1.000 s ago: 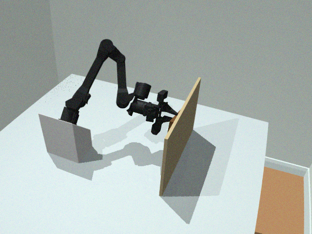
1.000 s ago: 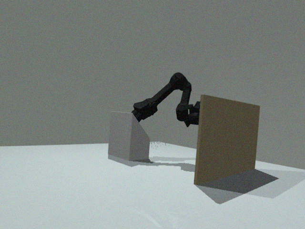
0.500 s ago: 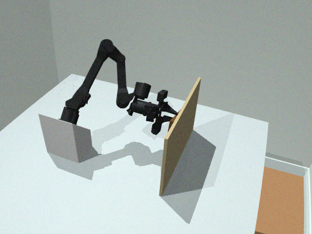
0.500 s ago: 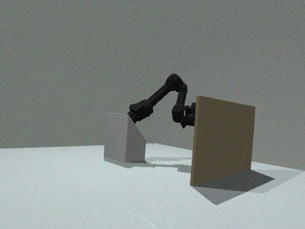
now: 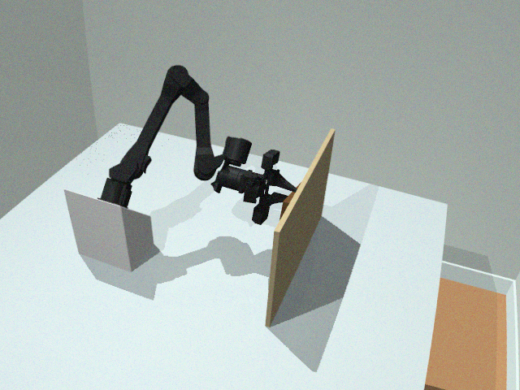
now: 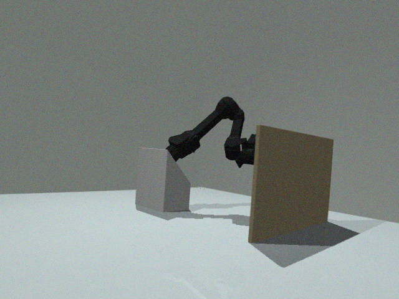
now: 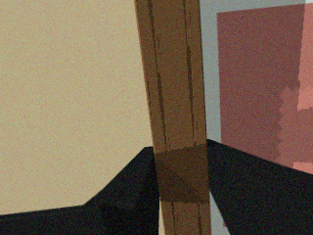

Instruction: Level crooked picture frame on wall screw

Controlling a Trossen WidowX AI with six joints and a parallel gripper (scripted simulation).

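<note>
Right now my gripper tip is 2 cm to the left of the picture frame and 5 cm above it. Round my gripper tip: tan wall board (2 cm ahead, 1 cm to the right, 6 cm below).
</note>
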